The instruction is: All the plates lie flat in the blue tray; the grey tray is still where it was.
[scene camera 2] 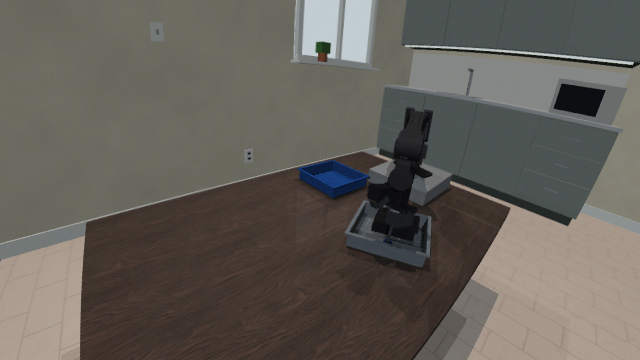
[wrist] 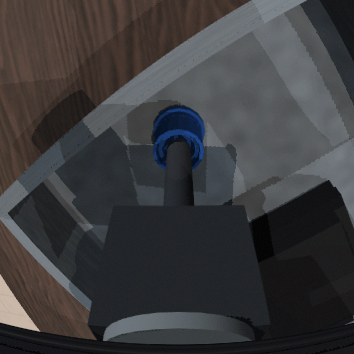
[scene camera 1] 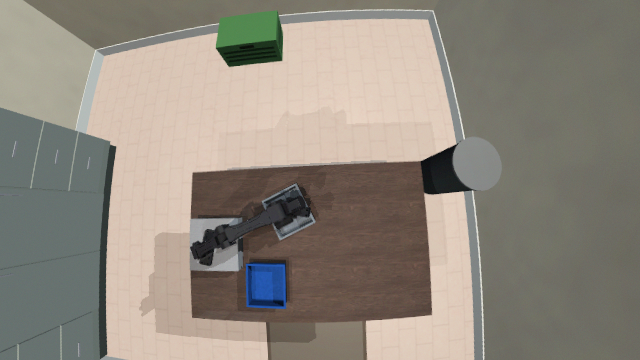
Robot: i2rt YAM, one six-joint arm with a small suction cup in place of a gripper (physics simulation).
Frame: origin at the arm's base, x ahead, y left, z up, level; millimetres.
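Seen in the pictures: end effector, tool point: (scene camera 2: 385,248) (wrist: 178,128).
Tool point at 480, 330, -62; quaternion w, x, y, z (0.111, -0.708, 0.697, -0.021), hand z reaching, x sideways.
Observation:
Pixels of each thing's top centre, then the offset from my tool point to it, as dx, dy, dz. Level surfaces: height alone.
- grey tray, middle of its top: (wrist: 250,263) (scene camera 2: 392,224) (scene camera 1: 287,211) -61, -47, +40
- dark wooden table, its level: dz -10
- blue tray, middle of its top: (scene camera 2: 333,172) (scene camera 1: 265,286) -117, -480, +40
- dark shape, middle of its top: (wrist: 264,314) (scene camera 2: 398,218) (scene camera 1: 278,213) -113, -67, +36
The grey tray (scene camera 1: 297,228) (scene camera 2: 384,251) (wrist: 197,53) sits flat near the middle of the dark wooden table (scene camera 1: 366,259) (scene camera 2: 214,277). My suction cup (scene camera 2: 388,239) (wrist: 178,135) is blue and points down inside it, at or just above the tray floor, with nothing stuck to it. The blue tray (scene camera 1: 266,286) (scene camera 2: 333,178) stands apart near the table's edge and looks empty. I see no clear plate in any view. A dark shape (wrist: 302,239) fills one corner of the grey tray in the wrist view; I cannot tell what it is.
The arm's grey base block (scene camera 1: 226,260) (scene camera 2: 431,183) stands at the table edge between the two trays. A green crate (scene camera 1: 249,38) and a black cylinder (scene camera 1: 465,166) stand on the floor. Kitchen cabinets (scene camera 2: 514,152) run behind the arm.

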